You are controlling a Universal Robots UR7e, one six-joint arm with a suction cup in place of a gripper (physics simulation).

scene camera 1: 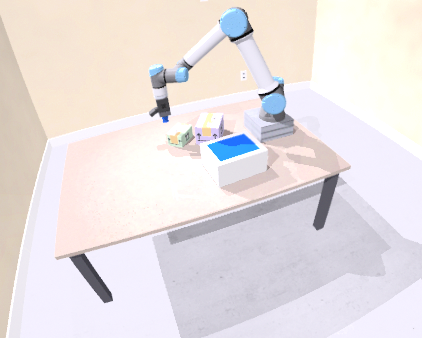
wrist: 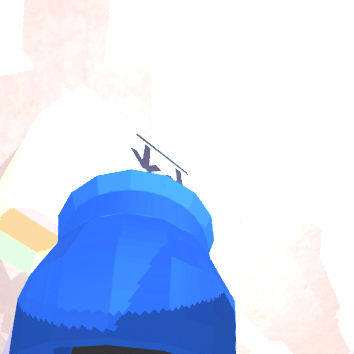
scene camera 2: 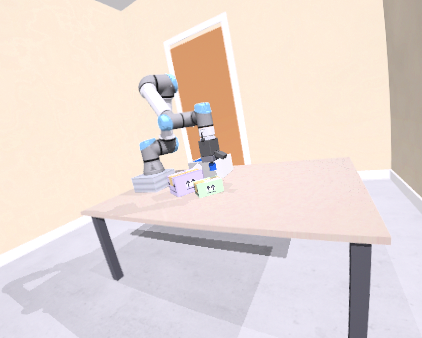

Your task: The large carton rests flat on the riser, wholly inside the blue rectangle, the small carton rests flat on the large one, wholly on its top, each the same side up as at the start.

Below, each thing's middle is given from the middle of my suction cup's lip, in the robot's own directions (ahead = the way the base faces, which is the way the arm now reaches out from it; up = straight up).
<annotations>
Right now the white riser (scene camera 1: 232, 158) is 37 cm to the left of my suction cup, 25 cm behind it and 8 cm below it.
</annotations>
